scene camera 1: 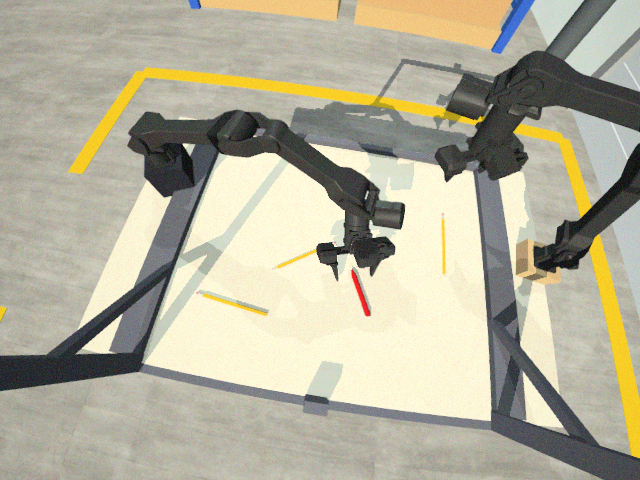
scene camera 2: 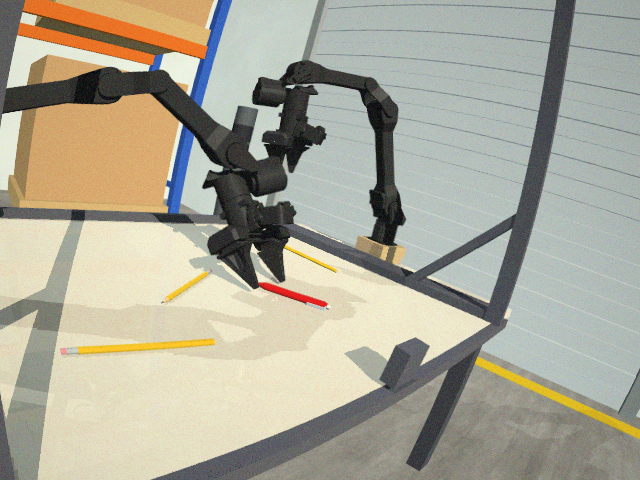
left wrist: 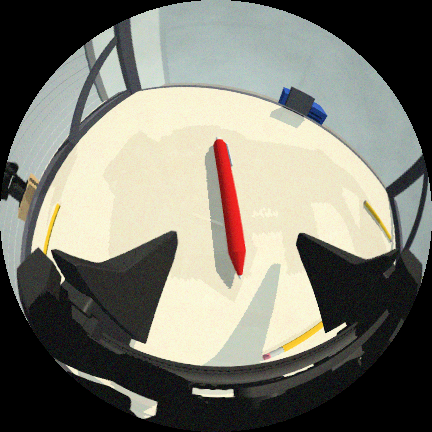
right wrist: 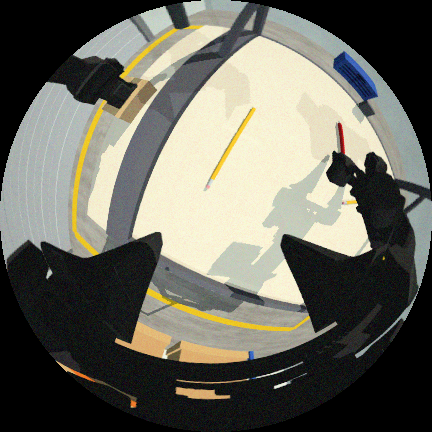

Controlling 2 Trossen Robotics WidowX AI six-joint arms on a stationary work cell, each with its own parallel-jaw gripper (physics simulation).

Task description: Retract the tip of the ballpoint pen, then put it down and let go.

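Frame: origin at the left arm's base, x ahead, y left, z up, level; millimetres.
Seen in the pictures: left gripper, between the fingertips: [scene camera 1: 354,278] [scene camera 2: 270,285] [left wrist: 240,238]; right gripper, between the fingertips: [scene camera 1: 462,176] [right wrist: 224,240]; left arm's base, origin of its link: [scene camera 1: 162,157]; right arm's base, origin of its link: [scene camera 1: 544,259] [scene camera 2: 382,241] [right wrist: 121,93].
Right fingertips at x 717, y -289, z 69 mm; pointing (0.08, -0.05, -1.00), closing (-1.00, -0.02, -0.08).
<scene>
Pixels of each thing's middle, then the offset from my right fingertips to it. Level surfaces: height alone.
- red pen, middle of its body: [left wrist: 229,191] [scene camera 2: 291,295] [scene camera 1: 359,293] [right wrist: 341,144] dx -293, dy -177, dz -170 mm
- pale table, height of its surface: dz -176 mm
- yellow pencil, middle of its body: [right wrist: 231,143] [scene camera 2: 306,256] [scene camera 1: 443,242] dx -9, dy -104, dz -172 mm
- dark block, middle of its body: [scene camera 2: 405,362] [left wrist: 299,100] [scene camera 1: 315,404] [right wrist: 366,108] dx -468, dy -386, dz -145 mm
The red pen [scene camera 1: 360,292] [scene camera 2: 294,295] [left wrist: 230,205] [right wrist: 341,137] lies flat on the pale table [scene camera 1: 403,356] [scene camera 2: 289,382]. In the left wrist view its tapered end, with a small pale point, is toward the hand; the clip is near the far end. In scene camera 2 a small light button shows at the end by the clip. My left gripper [scene camera 1: 355,276] [scene camera 2: 268,284] [left wrist: 240,238] is open and empty, low by the tapered end. My right gripper [scene camera 1: 473,176] [scene camera 2: 283,164] [right wrist: 224,240] is open and empty, high above the table's back right in scene camera 1.
In scene camera 1, one yellow pencil [scene camera 1: 443,245] lies right of the pen, another [scene camera 1: 297,259] is partly behind the left gripper, and a third [scene camera 1: 235,303] lies farther left. A dark block [scene camera 1: 316,404] [scene camera 2: 405,364] stands at the near edge.
</scene>
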